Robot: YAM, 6 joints.
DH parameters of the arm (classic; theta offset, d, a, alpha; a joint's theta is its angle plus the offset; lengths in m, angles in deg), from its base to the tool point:
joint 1: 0 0.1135 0.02 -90
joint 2: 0 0 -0.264 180
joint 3: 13.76 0 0.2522 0
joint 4: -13.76 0 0.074 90
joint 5: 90 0 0 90
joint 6: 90 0.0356 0 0
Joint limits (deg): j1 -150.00..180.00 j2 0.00..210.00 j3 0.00..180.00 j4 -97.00..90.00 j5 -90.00..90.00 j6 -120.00..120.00
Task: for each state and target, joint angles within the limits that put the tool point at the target. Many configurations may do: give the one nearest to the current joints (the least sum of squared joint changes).
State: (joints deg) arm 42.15 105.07 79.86 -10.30 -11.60 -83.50
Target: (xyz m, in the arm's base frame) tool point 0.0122 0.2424 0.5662
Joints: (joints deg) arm 84.54 73.99 99.81 -5.06 -17.86 -83.50
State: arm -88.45 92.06 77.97 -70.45 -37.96 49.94
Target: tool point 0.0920 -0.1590 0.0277
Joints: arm -66.64 128.25 44.18 -63.00 -37.01 49.94
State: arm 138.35 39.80 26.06 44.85 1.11 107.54
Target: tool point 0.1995 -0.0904 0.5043
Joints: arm 155.04 10.45 71.46 53.63 3.57 107.54
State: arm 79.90 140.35 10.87 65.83 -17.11 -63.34
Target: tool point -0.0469 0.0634 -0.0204
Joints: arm 110.61 137.74 0.00 48.53 -37.30 -63.34
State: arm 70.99 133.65 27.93 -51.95 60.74 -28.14
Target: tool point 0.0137 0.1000 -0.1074
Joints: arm 97.78 169.62 44.63 -34.90 49.59 -28.14
